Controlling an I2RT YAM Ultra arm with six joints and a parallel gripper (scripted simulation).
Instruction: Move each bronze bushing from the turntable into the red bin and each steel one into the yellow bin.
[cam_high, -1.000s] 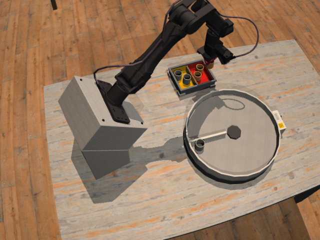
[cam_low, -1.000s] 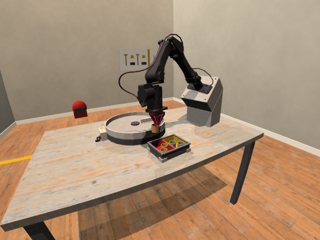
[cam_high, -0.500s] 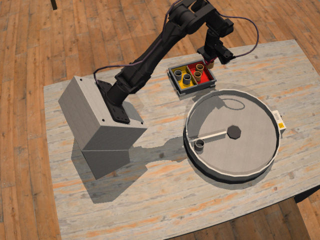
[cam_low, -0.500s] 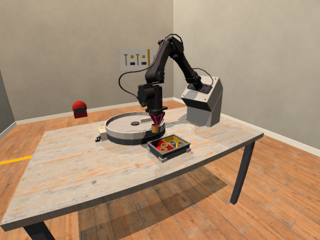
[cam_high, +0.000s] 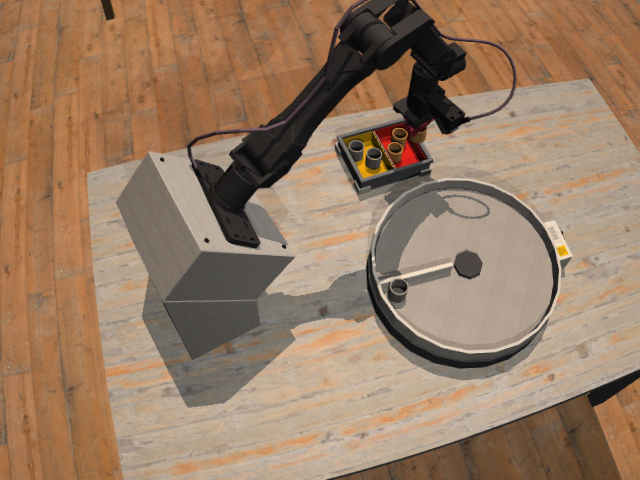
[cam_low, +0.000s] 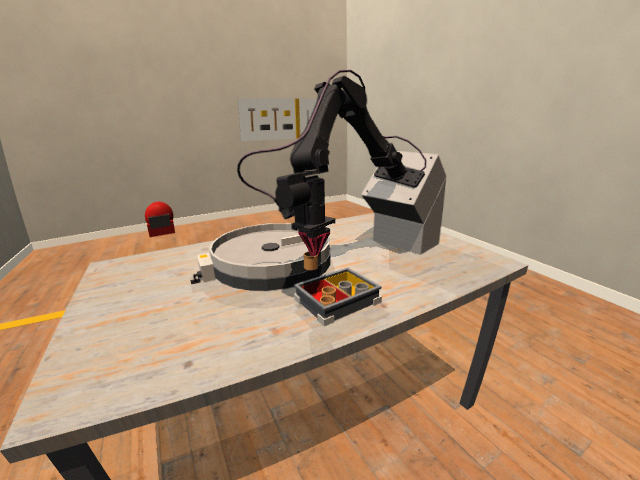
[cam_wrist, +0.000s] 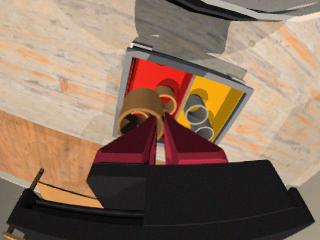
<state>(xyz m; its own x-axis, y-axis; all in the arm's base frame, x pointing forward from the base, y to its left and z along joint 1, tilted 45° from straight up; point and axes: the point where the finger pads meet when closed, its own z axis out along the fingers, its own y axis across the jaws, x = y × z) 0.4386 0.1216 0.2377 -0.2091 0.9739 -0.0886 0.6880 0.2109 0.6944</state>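
Now: the red bin 120 mm below my hand and 40 mm to the left of it. The rest, counted from my hand: turntable: 310 mm to the right, 90 mm below, 10 mm behind; then two-part bin tray: 110 mm below, 40 mm to the left, 40 mm behind; then yellow bin: 120 mm below, 90 mm behind, 40 mm to the left.
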